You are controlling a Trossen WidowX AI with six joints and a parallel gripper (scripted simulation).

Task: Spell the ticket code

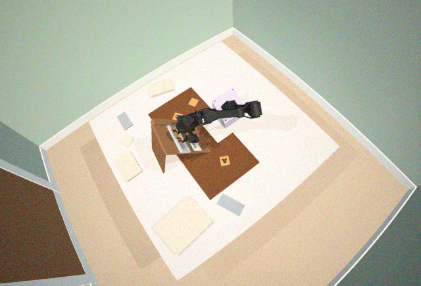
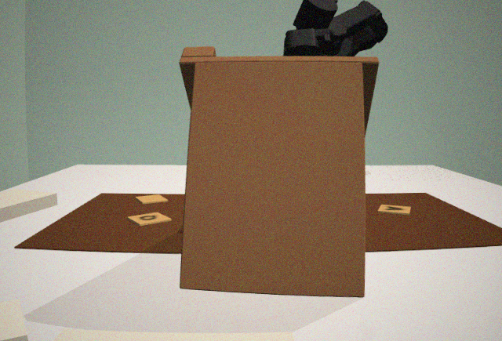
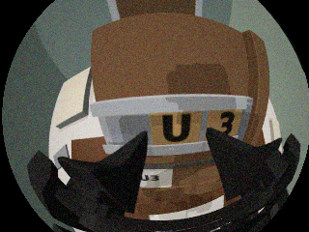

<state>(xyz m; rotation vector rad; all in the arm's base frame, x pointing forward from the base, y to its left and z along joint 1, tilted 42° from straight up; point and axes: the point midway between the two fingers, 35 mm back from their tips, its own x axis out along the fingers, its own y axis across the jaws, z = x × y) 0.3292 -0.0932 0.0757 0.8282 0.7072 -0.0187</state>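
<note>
Right now my gripper tip is 5 cm past the white ticket, 6 cm to the right of it and 9 cm above it. From my gripper tip the other things lie so: brown mat: 16 cm behind, 18 cm below.
</note>
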